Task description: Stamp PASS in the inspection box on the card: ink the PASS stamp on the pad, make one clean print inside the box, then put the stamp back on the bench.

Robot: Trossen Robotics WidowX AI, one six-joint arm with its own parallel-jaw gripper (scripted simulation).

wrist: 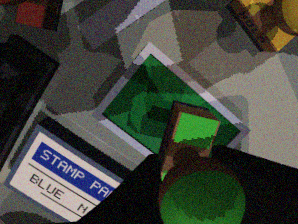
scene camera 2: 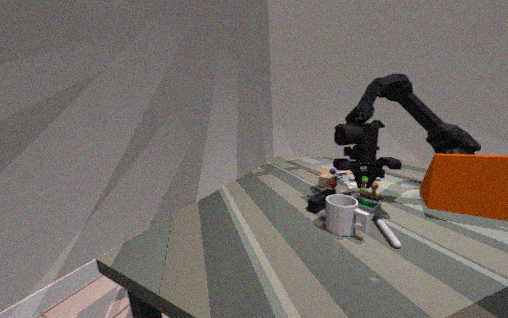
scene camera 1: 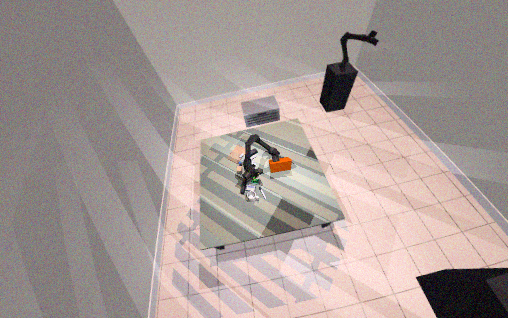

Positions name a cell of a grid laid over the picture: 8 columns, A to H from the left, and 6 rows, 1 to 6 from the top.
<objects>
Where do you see a green ink pad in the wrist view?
D3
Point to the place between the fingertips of the gripper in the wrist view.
At E5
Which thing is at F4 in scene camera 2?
The gripper.
</objects>
